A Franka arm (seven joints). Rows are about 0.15 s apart.
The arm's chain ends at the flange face. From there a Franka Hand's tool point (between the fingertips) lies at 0.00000 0.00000 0.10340 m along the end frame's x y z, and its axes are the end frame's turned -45 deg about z.
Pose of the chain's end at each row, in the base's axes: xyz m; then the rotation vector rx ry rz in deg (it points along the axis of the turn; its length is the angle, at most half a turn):
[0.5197 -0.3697 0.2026 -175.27 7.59 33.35]
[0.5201 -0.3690 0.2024 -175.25 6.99 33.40]
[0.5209 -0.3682 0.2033 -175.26 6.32 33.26]
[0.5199 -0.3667 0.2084 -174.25 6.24 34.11]
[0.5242 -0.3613 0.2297 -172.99 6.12 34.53]
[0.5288 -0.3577 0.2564 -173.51 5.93 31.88]
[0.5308 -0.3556 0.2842 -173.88 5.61 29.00]
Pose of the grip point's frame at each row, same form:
[0.4819 -0.3655 0.1064 -157.90 -57.53 28.70]
[0.4822 -0.3649 0.1063 -157.65 -58.05 28.72]
[0.4832 -0.3642 0.1071 -157.45 -58.66 28.58]
[0.4811 -0.3612 0.1127 -156.42 -58.32 28.85]
[0.4848 -0.3537 0.1344 -155.27 -57.97 28.57]
[0.4923 -0.3503 0.1599 -156.18 -58.52 26.32]
[0.4975 -0.3481 0.1866 -156.97 -59.16 23.77]

